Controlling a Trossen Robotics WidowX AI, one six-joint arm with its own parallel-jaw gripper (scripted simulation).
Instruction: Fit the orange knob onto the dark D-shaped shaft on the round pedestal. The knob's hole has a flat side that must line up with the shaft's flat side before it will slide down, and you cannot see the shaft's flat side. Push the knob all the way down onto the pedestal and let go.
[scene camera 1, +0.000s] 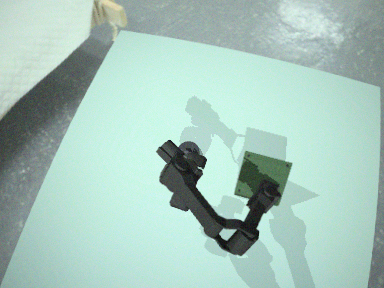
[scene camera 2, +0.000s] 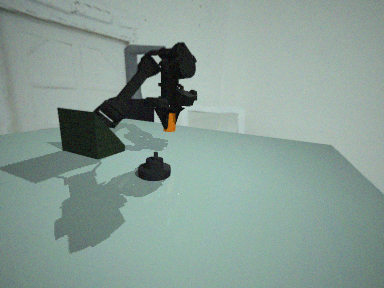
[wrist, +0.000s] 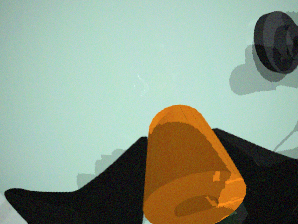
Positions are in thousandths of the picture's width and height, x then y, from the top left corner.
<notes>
The gripper (scene camera 2: 441, 446) holds an orange knob.
The gripper is seen too in the wrist view (wrist: 602, 623).
</notes>
